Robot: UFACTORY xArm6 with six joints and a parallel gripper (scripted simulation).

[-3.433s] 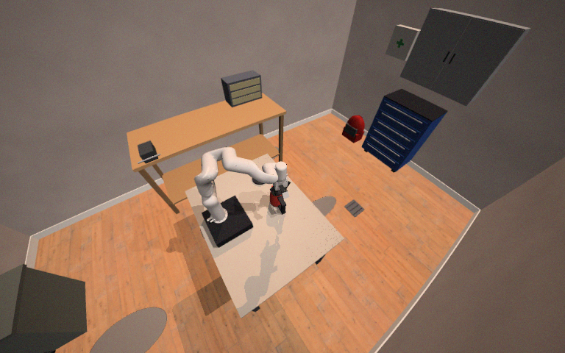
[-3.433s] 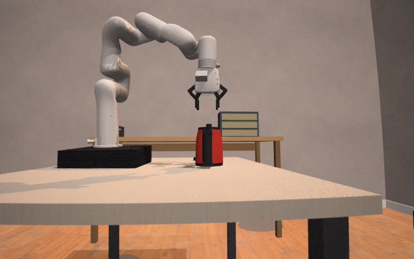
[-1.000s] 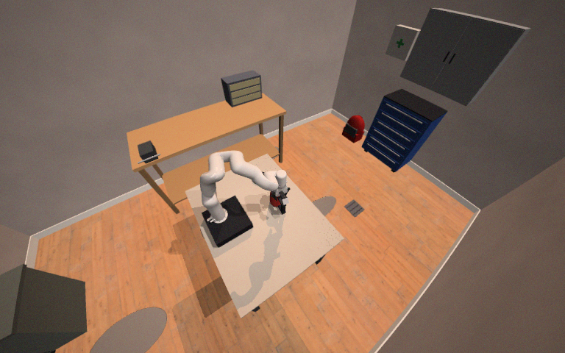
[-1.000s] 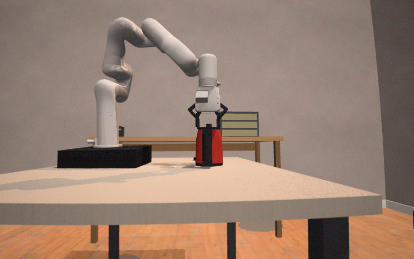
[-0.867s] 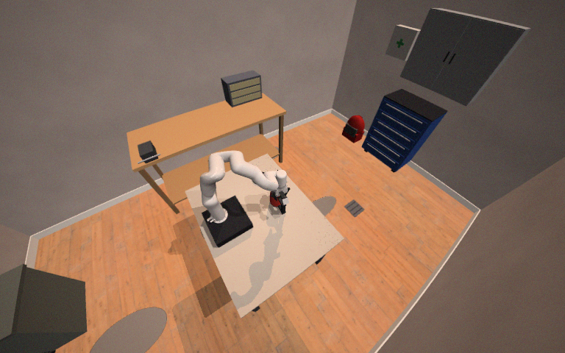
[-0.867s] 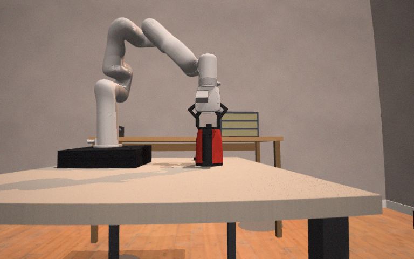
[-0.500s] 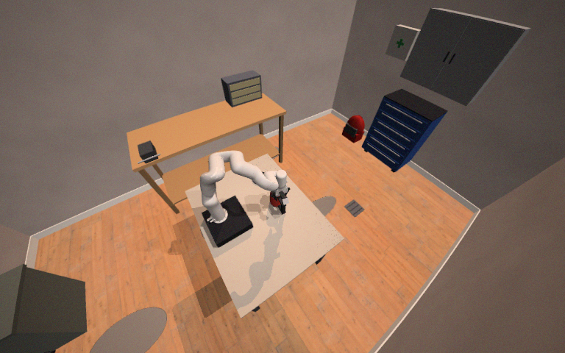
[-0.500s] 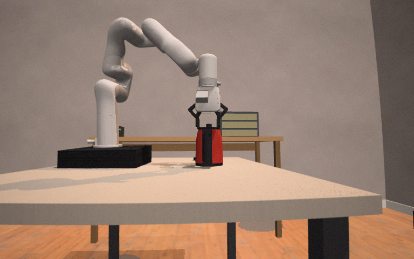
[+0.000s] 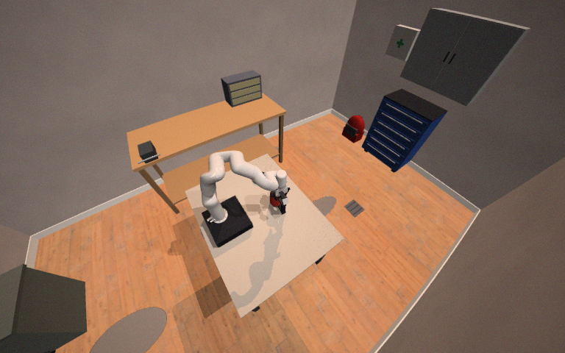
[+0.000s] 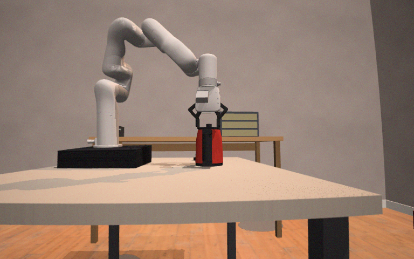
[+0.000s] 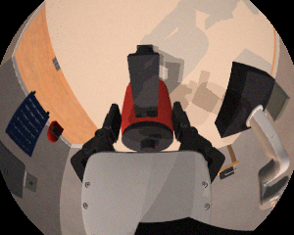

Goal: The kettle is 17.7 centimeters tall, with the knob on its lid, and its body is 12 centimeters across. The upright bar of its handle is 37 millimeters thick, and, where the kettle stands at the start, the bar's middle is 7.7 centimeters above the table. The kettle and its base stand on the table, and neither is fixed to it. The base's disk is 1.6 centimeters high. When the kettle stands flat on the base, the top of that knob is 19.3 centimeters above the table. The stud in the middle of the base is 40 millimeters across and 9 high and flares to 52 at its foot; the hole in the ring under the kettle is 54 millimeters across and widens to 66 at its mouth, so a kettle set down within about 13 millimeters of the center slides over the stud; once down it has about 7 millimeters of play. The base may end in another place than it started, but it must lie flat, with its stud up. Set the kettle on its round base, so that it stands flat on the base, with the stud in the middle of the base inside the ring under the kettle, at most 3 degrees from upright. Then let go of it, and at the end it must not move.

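Now: the red kettle 80 mm below my hand, 30 mm to the left of it and 10 mm ahead of it. Round my hand: black round base: 360 mm to the left, 150 mm below, 70 mm ahead.
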